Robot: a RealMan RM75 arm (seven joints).
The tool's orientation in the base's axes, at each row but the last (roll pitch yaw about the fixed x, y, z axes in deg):
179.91, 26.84, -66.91
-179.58, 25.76, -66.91
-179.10, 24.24, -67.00
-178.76, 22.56, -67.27
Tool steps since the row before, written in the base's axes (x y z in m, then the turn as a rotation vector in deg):
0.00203, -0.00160, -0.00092, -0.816, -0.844, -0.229
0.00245, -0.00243, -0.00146, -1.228, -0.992, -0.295
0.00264, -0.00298, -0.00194, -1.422, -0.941, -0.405
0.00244, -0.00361, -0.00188, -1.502, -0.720, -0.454
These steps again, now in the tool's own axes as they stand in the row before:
0.00244, -0.00124, -0.00021, 0.511, 1.082, 0.000
0.00351, -0.00130, -0.00006, 0.516, 1.519, 0.067
0.00424, -0.00126, 0.00024, 0.449, 1.680, 0.215
0.00467, -0.00085, 0.00012, 0.251, 1.672, 0.351

